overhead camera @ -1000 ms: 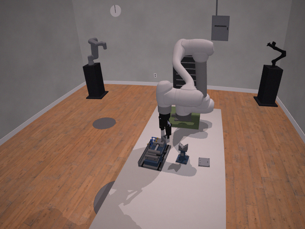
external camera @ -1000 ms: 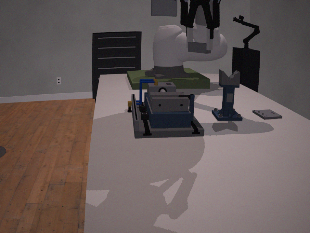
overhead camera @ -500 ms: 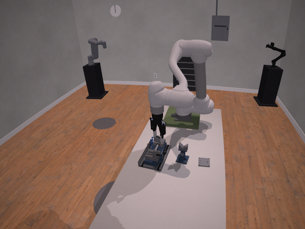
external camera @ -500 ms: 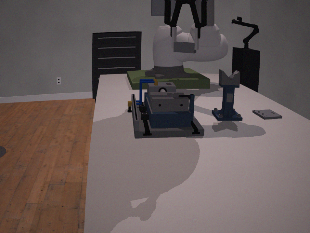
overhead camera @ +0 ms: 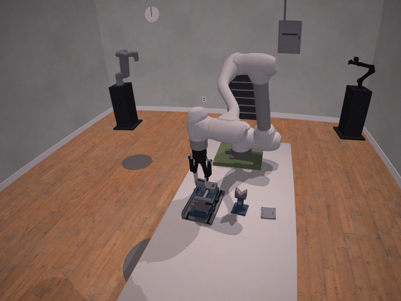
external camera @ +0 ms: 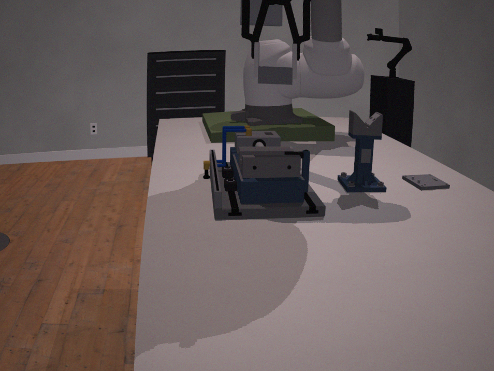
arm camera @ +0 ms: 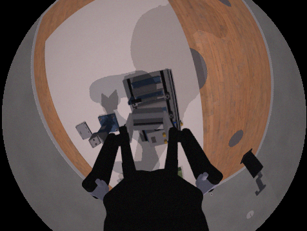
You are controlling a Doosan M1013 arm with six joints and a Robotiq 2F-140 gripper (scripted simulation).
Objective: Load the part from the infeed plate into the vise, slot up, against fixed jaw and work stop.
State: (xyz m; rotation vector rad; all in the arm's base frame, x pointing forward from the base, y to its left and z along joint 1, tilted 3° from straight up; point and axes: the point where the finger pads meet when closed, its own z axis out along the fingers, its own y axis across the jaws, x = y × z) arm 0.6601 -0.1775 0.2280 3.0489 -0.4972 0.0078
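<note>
The vise lies 6 cm behind my hand and 22 cm below it. Also, from my hand: grey part: 2 cm below.
</note>
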